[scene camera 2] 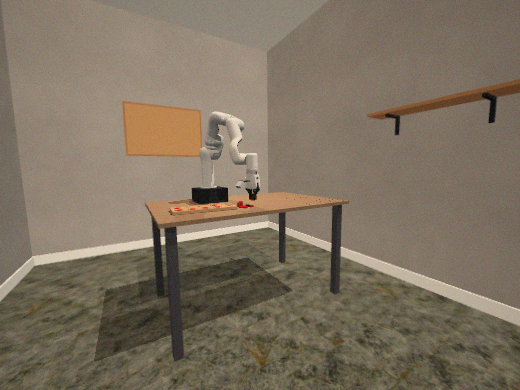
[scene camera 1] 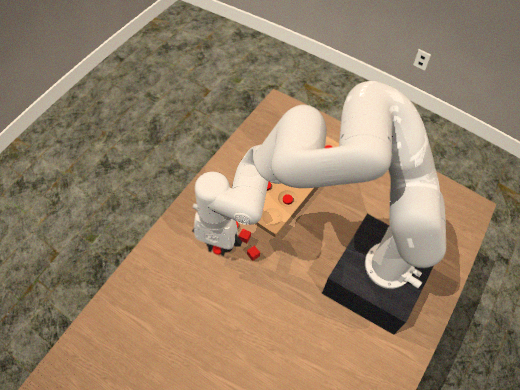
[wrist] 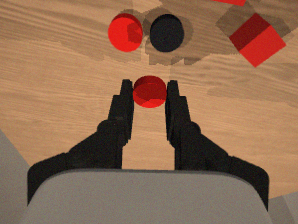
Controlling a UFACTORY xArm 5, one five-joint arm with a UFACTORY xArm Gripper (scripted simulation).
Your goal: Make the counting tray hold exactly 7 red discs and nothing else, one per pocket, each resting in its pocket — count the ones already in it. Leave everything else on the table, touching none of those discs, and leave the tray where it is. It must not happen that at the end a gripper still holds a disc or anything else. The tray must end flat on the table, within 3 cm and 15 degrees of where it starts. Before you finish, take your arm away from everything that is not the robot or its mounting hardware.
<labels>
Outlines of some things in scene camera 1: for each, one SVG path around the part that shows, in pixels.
A wooden counting tray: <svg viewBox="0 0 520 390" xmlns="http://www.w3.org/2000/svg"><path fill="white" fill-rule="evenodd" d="M316 188L293 188L284 184L270 182L271 189L266 192L262 217L255 225L276 237ZM286 194L293 197L293 201L289 205L283 203L283 196ZM326 136L325 146L339 147L338 142Z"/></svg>
</labels>
